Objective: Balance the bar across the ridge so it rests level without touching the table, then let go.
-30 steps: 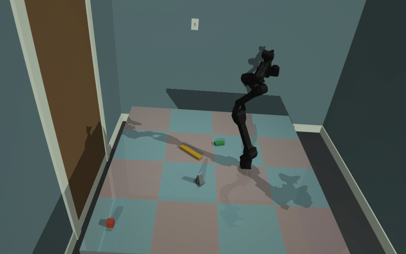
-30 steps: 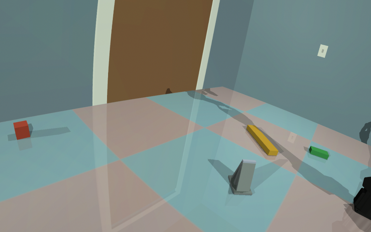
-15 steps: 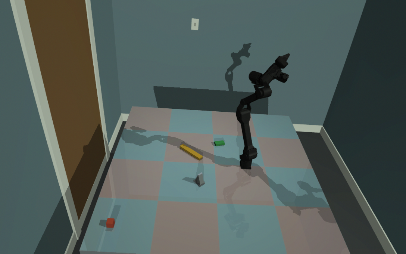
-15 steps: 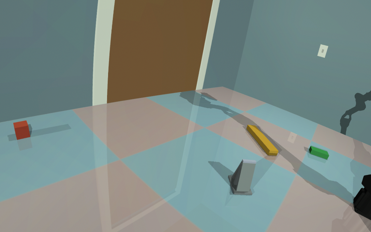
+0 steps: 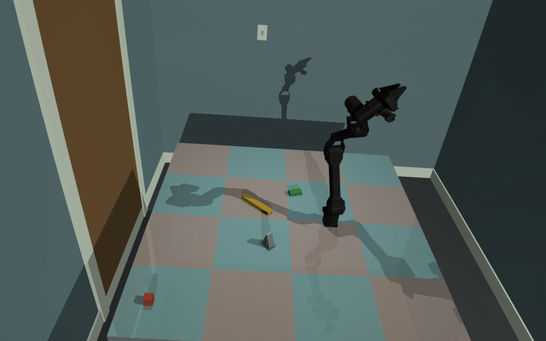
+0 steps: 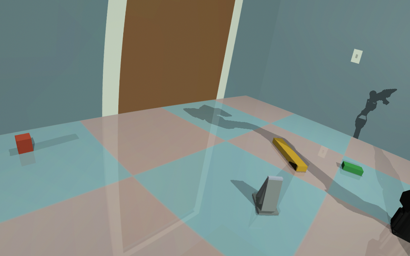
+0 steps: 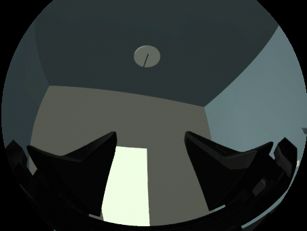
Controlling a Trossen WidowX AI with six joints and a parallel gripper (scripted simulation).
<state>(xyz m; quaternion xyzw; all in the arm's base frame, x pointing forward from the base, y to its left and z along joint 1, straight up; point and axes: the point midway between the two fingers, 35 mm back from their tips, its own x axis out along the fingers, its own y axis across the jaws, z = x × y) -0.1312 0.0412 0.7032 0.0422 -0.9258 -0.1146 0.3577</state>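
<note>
The yellow bar lies 51 cm ahead of my gripper tip, 14 cm to the right of it and 72 cm below it. Round my gripper tip: red cube: 90 cm ahead, 46 cm to the left, 71 cm below; then green block: 32 cm ahead, 25 cm to the right, 72 cm below.
</note>
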